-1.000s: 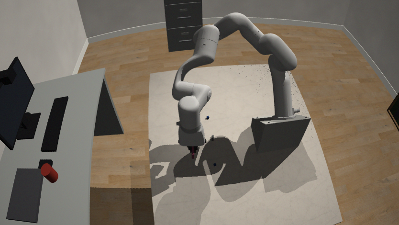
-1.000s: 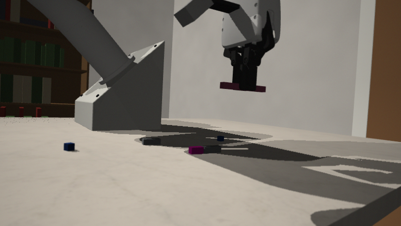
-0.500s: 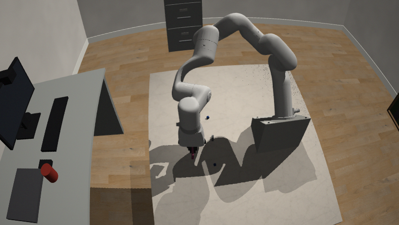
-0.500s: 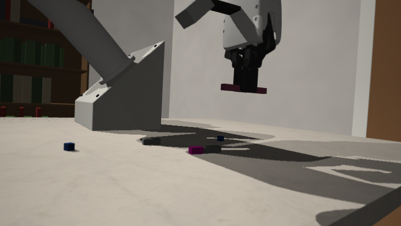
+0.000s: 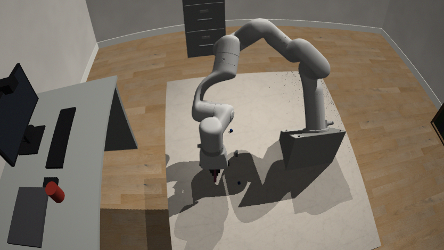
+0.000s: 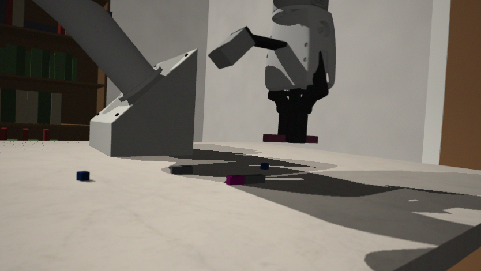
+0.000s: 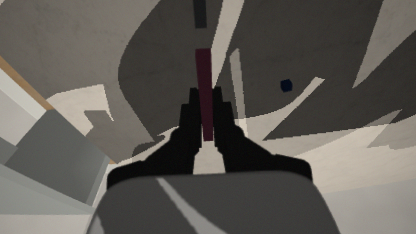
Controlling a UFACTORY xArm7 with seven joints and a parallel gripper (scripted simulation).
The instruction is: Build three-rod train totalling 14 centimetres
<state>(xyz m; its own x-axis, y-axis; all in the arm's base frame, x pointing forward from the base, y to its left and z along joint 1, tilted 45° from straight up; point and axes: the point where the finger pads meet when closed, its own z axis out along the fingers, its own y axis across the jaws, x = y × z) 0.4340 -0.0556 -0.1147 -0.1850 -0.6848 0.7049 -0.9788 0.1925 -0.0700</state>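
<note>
The magenta rod lies 2 cm behind my hand, 9 cm to the right of it and 7 cm below it. Round my hand: pink rod 2 cm below; then grey rod 11 cm behind, 11 cm to the right, 7 cm below.
</note>
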